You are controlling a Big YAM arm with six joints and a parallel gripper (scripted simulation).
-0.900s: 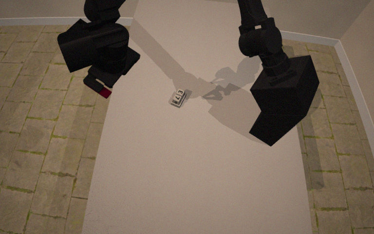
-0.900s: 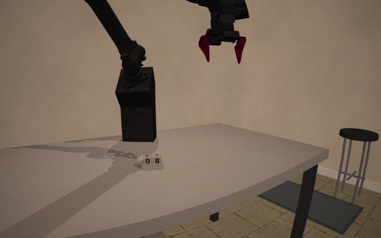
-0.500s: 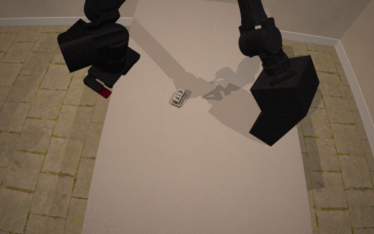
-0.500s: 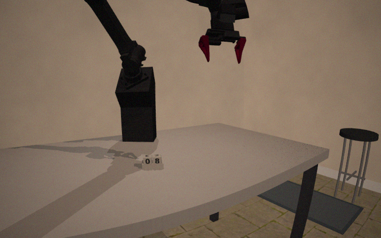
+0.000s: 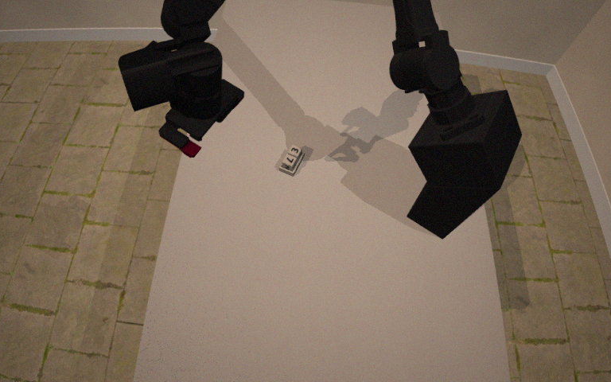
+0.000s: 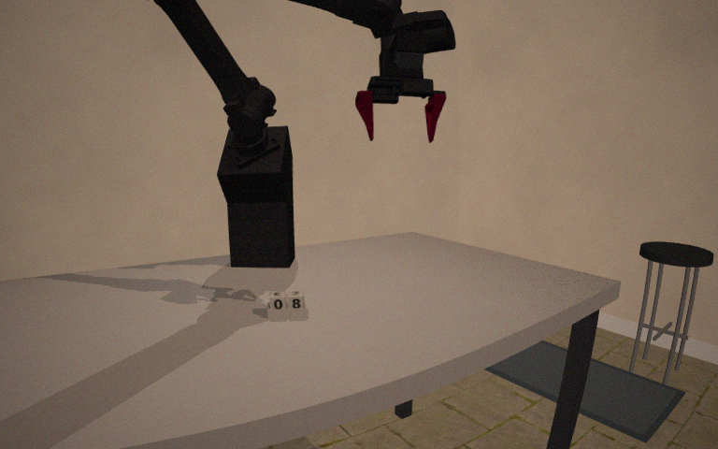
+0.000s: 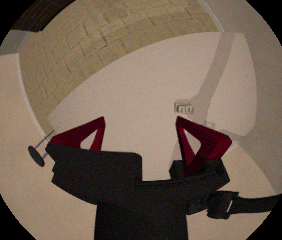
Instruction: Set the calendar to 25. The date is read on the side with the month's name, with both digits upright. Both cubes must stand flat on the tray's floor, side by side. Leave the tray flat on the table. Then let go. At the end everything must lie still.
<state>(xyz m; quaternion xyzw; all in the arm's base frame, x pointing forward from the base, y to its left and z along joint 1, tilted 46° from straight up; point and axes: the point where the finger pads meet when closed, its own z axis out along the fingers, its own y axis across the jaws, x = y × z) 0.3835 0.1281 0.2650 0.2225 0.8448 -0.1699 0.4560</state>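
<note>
My hand is 310 mm above the pale tray, 180 mm past it and 100 mm to the left of it.
</note>
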